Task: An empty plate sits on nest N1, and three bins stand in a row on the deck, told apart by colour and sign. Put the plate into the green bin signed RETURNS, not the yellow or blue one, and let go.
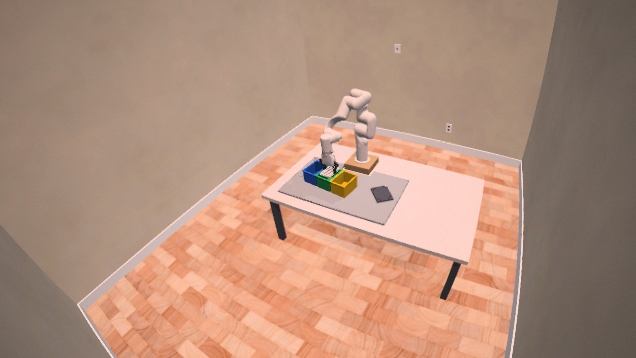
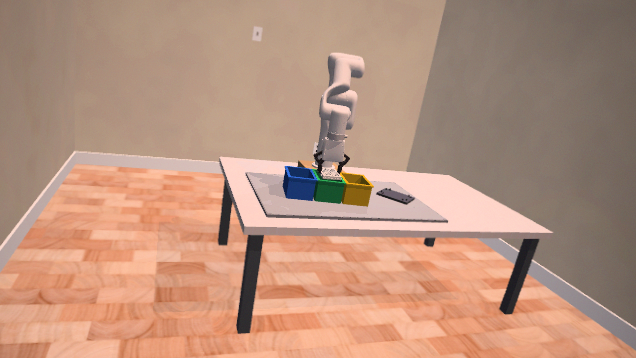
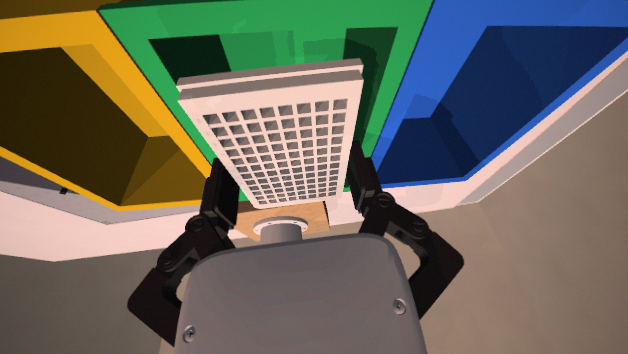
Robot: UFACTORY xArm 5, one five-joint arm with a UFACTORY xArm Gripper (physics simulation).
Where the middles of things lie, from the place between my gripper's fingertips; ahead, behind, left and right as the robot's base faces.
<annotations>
The white plate (image 3: 284,133) lies right at my hand.
</annotations>
